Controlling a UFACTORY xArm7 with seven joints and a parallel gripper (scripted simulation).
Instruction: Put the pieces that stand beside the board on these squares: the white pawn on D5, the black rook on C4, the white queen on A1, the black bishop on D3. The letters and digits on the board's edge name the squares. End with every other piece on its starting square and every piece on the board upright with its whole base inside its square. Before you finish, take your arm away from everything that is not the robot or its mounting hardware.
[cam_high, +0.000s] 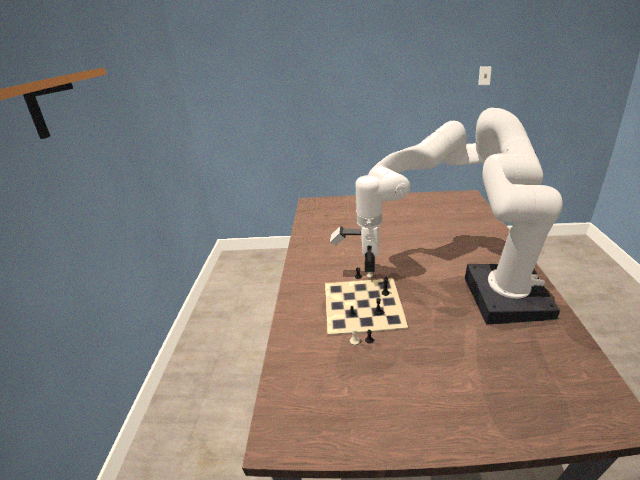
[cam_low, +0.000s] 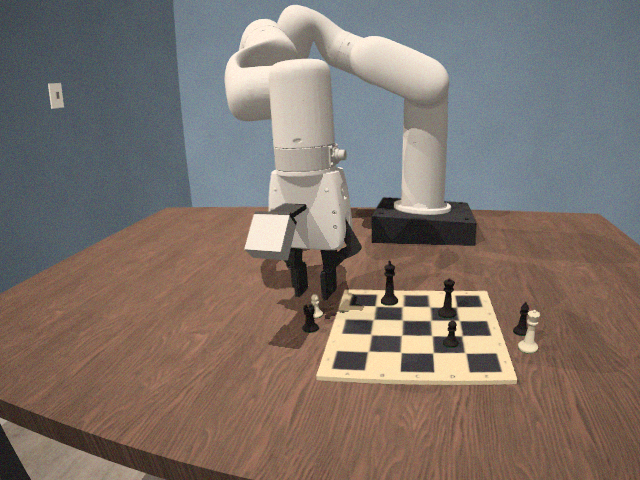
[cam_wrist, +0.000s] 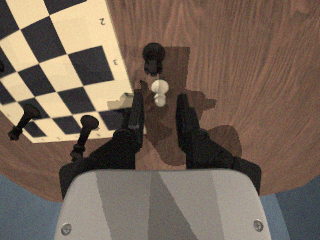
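Now: hand 4 cm above the white pawn. The rest, counted from my hand: white queen 2 cm ahead, 29 cm to the left, 3 cm below; black pawn 4 cm ahead, 19 cm to the left, 3 cm below; chessboard 1 cm ahead, 14 cm to the left, 5 cm below.
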